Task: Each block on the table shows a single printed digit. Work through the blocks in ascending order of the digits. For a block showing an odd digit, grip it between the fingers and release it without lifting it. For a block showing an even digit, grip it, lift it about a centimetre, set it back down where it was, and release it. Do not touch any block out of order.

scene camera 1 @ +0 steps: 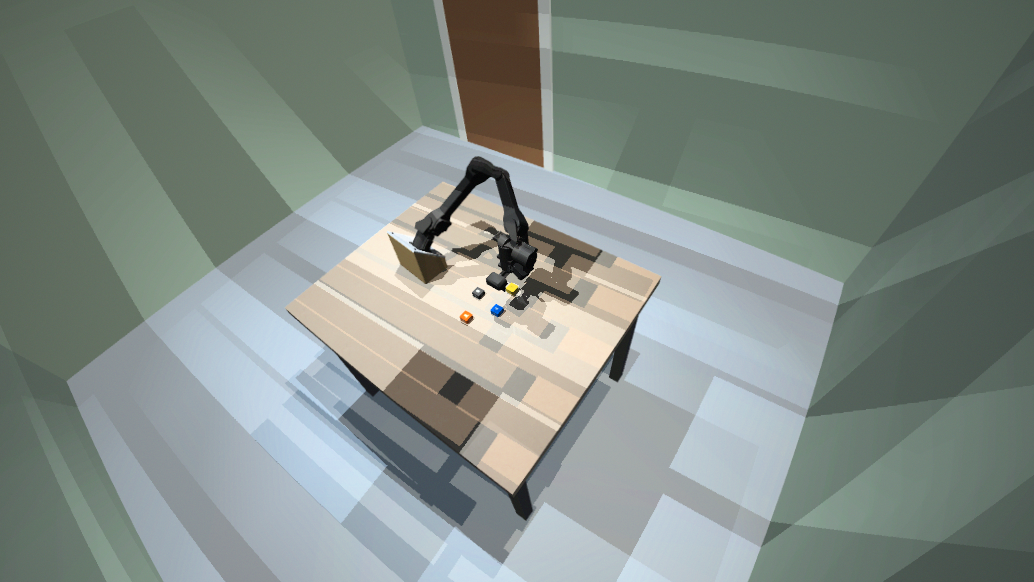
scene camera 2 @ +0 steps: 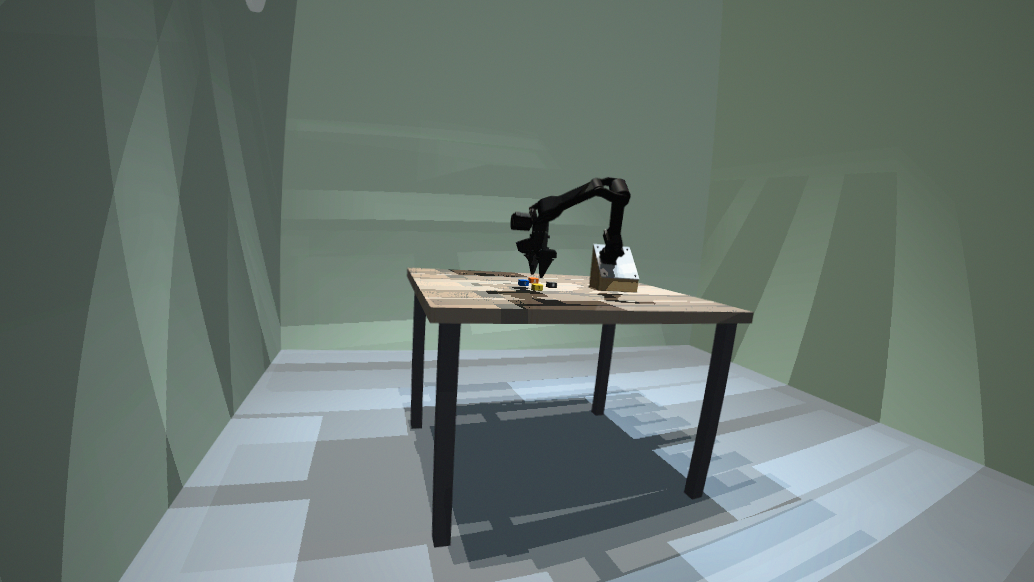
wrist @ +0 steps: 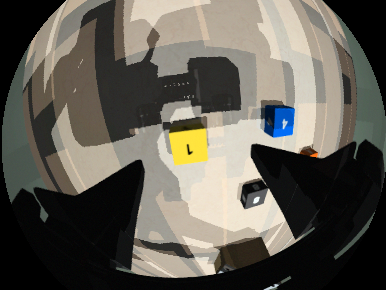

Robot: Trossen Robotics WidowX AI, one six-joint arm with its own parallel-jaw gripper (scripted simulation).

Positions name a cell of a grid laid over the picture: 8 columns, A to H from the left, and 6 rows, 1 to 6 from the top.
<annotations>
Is my gripper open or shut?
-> Open.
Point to a blue block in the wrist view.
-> At F3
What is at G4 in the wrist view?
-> My gripper.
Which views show my gripper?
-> Scene camera 1, scene camera 2 and the wrist view: all of them.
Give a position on a yellow block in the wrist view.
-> D3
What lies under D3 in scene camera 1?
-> My gripper.
</annotations>
